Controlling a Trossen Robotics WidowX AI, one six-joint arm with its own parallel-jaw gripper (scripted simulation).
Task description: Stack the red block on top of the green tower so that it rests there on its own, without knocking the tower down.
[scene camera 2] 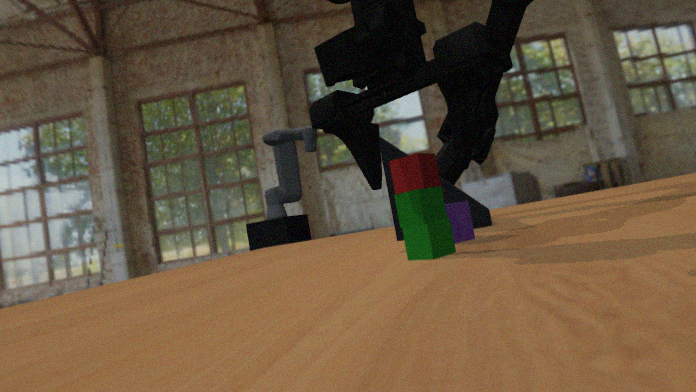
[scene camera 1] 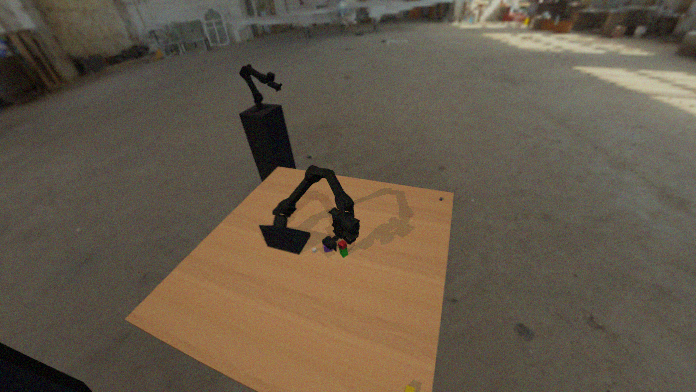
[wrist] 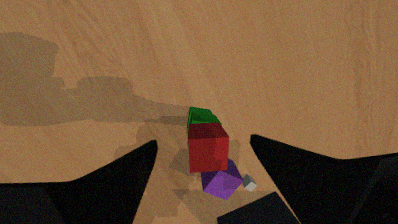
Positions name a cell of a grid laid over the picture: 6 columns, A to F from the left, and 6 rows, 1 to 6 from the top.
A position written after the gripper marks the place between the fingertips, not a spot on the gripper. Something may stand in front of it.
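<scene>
On scene camera 2 there's the gripper (scene camera 2: D3), which is open and holding nothing, plus a red block (scene camera 2: D3) and a purple block (scene camera 2: D4). The wrist view has the gripper (wrist: D4) too, and it also gives you the red block (wrist: D4) and the purple block (wrist: D5).
</scene>
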